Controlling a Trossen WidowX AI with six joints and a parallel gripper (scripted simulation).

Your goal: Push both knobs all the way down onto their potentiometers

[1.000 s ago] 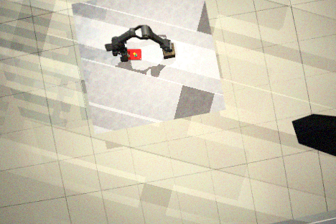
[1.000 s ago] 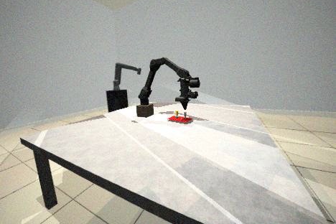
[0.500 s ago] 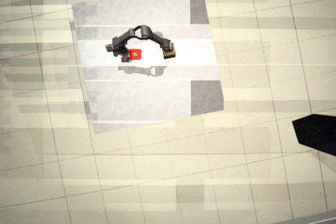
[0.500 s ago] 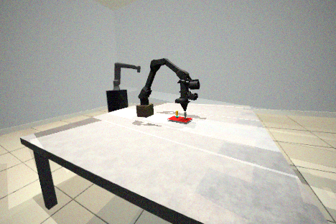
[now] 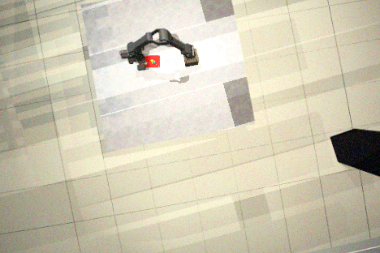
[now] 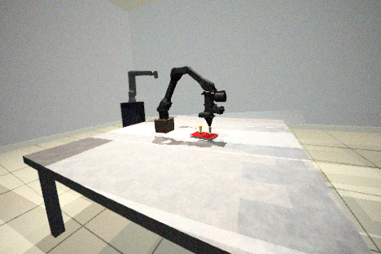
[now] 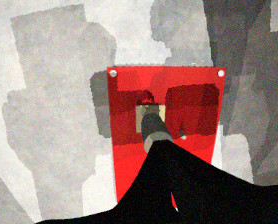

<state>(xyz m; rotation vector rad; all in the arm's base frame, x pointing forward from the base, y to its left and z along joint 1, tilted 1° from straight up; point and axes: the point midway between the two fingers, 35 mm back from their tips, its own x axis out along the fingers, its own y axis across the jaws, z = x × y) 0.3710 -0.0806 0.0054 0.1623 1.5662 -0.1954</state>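
The round grey knob lies 20 mm below my gripper tip. The rest, counted from my gripper tip: yellow-brown knob (60 mm behind, 20 mm to the left, 10 mm below).
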